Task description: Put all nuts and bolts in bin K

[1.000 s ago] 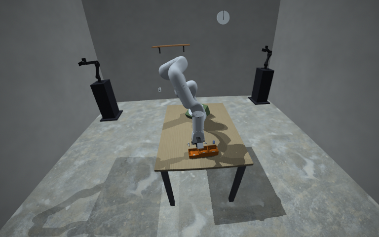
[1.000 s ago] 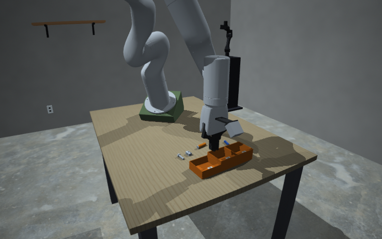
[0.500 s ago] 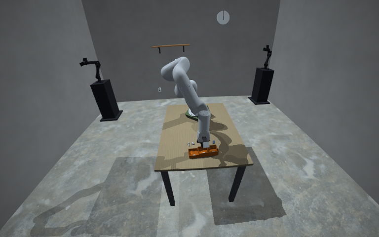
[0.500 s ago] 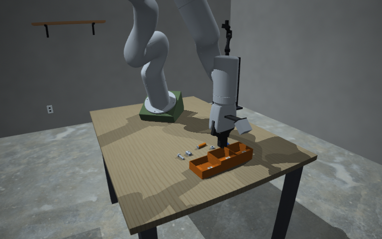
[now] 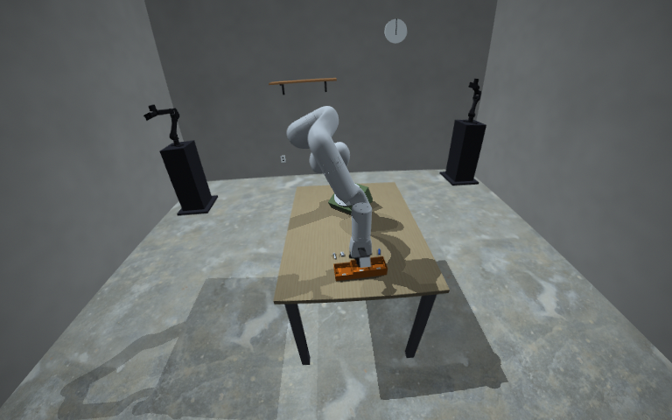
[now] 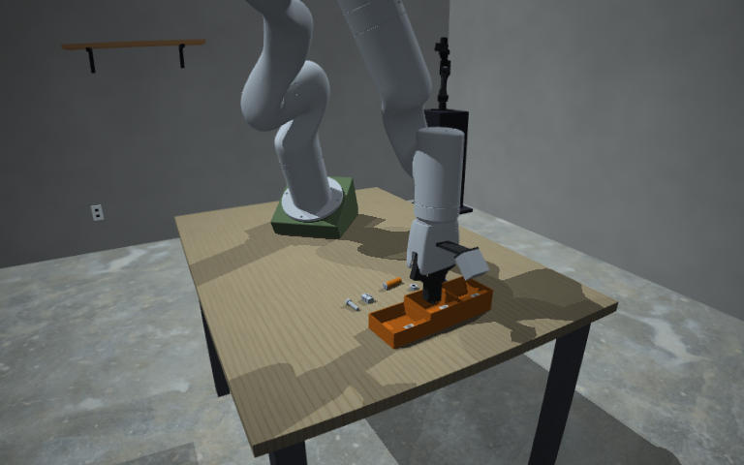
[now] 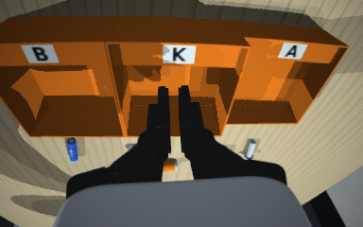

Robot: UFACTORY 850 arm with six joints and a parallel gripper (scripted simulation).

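The orange three-compartment bin lies 10 mm ahead of my hand and 40 mm below it. From my hand the other things lie so: grey sharpener-like block (130 mm behind, 80 mm to the right, 50 mm below); orange cylinder (150 mm behind, 10 mm to the left, 50 mm below); silver hex nut (120 mm behind, 40 mm to the left, 50 mm below).
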